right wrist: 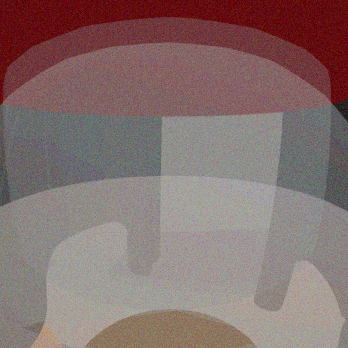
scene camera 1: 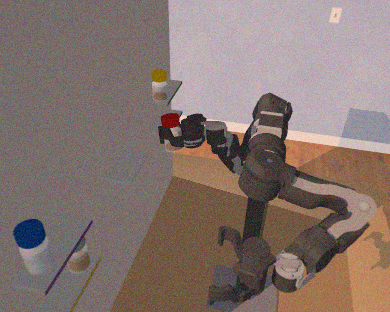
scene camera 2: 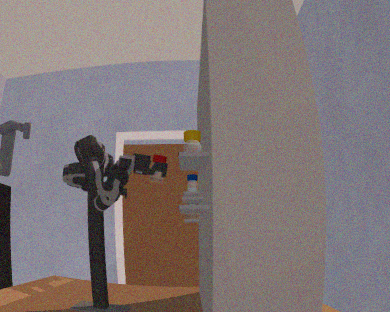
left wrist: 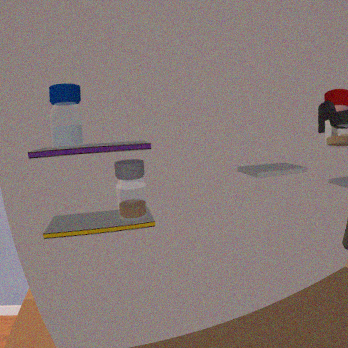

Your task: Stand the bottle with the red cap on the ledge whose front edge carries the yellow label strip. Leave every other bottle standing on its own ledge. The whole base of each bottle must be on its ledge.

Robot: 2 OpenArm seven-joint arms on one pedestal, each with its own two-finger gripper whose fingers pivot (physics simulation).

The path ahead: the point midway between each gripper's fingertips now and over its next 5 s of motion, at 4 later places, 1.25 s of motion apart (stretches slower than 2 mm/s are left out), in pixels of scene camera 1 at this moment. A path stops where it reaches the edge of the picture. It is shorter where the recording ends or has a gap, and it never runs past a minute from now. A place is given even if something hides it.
My left gripper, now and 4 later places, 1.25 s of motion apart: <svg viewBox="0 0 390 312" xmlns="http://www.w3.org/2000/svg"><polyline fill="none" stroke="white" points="213,263 162,217 161,218 112,183 139,150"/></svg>
My right gripper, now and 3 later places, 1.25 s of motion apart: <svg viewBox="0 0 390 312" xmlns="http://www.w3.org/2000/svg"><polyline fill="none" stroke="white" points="162,132 122,140 142,149 196,141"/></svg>
